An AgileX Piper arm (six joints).
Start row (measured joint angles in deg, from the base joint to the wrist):
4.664, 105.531, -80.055, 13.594, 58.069, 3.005
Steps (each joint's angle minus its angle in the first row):
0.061, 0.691, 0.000, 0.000, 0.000, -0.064
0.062, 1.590, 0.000, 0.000, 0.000, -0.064
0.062, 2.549, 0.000, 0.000, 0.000, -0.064
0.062, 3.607, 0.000, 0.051, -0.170, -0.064
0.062, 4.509, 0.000, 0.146, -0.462, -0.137
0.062, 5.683, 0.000, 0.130, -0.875, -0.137
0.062, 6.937, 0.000, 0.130, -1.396, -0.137
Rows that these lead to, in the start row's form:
4.725, 106.222, -80.055, 13.594, 58.069, 2.941
4.726, 107.121, -80.055, 13.594, 58.069, 2.941
4.726, 108.080, -80.055, 13.594, 58.069, 2.941
4.726, 109.138, -80.055, 13.645, 57.899, 2.941
4.726, 110.040, -80.055, 13.740, 57.607, 2.868
4.726, 111.214, -80.055, 13.724, 57.194, 2.868
4.726, 112.468, -80.055, 13.724, 56.673, 2.868

